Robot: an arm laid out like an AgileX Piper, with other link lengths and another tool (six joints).
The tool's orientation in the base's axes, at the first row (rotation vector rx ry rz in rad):
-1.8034 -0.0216 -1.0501
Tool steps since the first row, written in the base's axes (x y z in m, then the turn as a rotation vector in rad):
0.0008 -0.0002 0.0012 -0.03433 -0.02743 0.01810
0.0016 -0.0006 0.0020 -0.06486 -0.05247 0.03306
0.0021 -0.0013 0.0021 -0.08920 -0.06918 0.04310
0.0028 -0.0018 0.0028 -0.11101 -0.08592 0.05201
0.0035 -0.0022 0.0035 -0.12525 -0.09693 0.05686
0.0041 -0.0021 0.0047 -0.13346 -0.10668 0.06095
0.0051 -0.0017 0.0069 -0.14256 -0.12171 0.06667
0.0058 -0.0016 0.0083 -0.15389 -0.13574 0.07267
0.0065 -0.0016 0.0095 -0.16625 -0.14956 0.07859
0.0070 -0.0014 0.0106 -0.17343 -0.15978 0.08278
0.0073 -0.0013 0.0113 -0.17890 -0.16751 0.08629
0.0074 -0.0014 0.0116 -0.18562 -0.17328 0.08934
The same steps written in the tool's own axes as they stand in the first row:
0.0014 -0.0004 0.0002 0.00221 -0.01541 -0.04490
0.0026 -0.0005 0.0003 0.00370 -0.02795 -0.08519
0.0032 0.0000 0.0001 0.00227 -0.03815 -0.11463
0.0043 0.0001 0.0001 0.00168 -0.04635 -0.14233
0.0054 0.0001 0.0002 0.00069 -0.05095 -0.16037
0.0065 -0.0006 0.0005 0.00242 -0.05288 -0.17351
0.0084 -0.0020 0.0012 0.00690 -0.05383 -0.19141
0.0097 -0.0028 0.0015 0.00976 -0.05648 -0.21001
0.0110 -0.0033 0.0019 0.01184 -0.05964 -0.22910
0.0119 -0.0040 0.0022 0.01447 -0.06095 -0.24194
0.0125 -0.0045 0.0024 0.01666 -0.06221 -0.25172
0.0128 -0.0046 0.0023 0.01694 -0.06466 -0.26076

